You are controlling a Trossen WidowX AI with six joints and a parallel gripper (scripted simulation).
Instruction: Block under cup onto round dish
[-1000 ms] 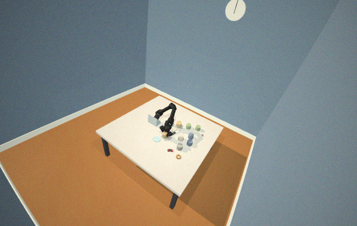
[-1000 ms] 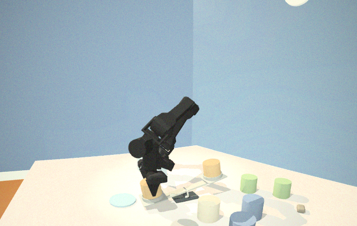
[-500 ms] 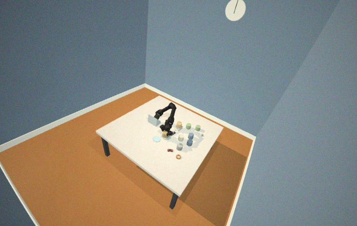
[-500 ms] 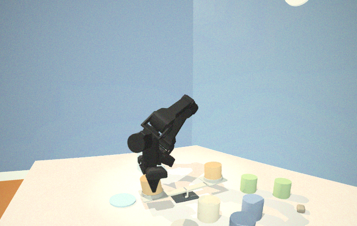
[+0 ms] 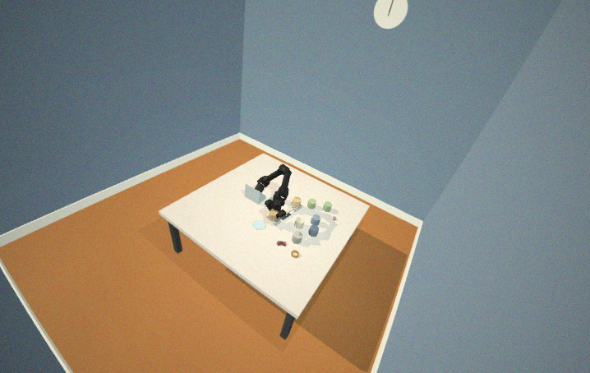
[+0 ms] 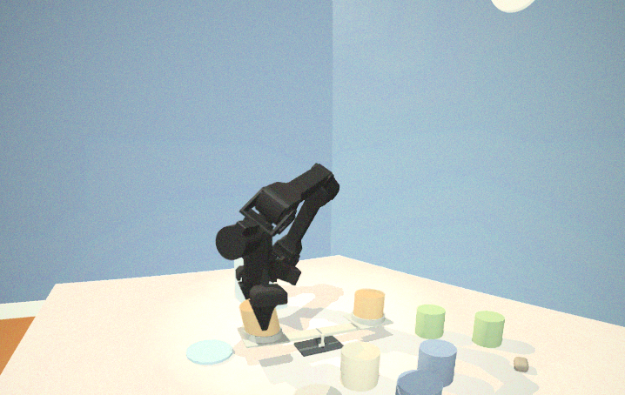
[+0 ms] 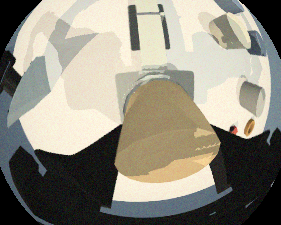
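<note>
Right now my gripper tip is 1 cm to the right of the teal block and 1 cm above it. The rest, counted from my gripper tip: round light-blue dish (7 cm behind, 9 cm to the right, 8 cm below); orange cup (2 cm to the right, 1 cm above); red toy car (18 cm ahead, 13 cm to the right, 7 cm below).
</note>
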